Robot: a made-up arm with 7 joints. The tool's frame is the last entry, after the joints.
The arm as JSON. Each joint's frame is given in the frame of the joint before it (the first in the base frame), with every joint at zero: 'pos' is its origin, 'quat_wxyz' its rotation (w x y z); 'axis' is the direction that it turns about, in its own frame. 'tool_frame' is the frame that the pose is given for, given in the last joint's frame.
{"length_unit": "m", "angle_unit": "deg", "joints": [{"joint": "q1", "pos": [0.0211, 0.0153, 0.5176], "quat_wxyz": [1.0, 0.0, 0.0, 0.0], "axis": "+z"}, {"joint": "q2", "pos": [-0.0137, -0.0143, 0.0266], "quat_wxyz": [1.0, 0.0, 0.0, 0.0], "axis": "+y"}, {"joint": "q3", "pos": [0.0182, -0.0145, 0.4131], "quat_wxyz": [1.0, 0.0, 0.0, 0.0], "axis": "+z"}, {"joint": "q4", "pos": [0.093, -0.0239, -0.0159], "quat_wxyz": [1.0, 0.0, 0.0, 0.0], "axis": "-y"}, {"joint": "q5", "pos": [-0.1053, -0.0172, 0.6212], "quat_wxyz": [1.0, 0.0, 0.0, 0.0], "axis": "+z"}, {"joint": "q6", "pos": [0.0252, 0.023, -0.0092], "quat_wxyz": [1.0, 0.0, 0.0, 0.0], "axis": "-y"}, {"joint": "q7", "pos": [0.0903, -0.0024, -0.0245], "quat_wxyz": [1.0, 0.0, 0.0, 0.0], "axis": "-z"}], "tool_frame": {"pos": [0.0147, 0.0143, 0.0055], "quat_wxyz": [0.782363, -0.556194, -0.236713, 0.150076]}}
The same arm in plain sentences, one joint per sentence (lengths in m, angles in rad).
The arm has seven revolute joints in a row. What follows holds with every joint at zero, and every direction is one of the base frame's.
The first joint is mounted 0.0211 m along +x and 0.0153 m along +y and 0.5176 m along +z from the base frame's origin and turns about +z.
The second joint is mounted 0.0137 m along -x and 0.0143 m along -y and 0.0266 m along +z from the first joint and turns about +y.
The third joint is mounted 0.0182 m along +x and 0.0145 m along -y and 0.4131 m along +z from the second joint and turns about +z.
The fourth joint is mounted 0.093 m along +x and 0.0239 m along -y and 0.0159 m along -z from the third joint and turns about -y.
The fifth joint is mounted 0.1053 m along -x and 0.0172 m along -y and 0.6212 m along +z from the fourth joint and turns about +z.
The sixth joint is mounted 0.0252 m along +x and 0.023 m along +y and 0.0092 m along -z from the fifth joint and turns about -y.
The seventh joint is mounted 0.0903 m along +x and 0.0024 m along -y and 0.0245 m along -z from the sixth joint and turns about -z.
The tool frame, which is the frame that the pose is given for, is mounted 0.0147 m along +x and 0.0143 m along +y and 0.0055 m along +z from the seventh joint; its axes are the base frame's turned by roll -1.2922, pitch -0.2049 and yaw 0.5338 rad (as in URDF: about the fixed x, then y, then z).

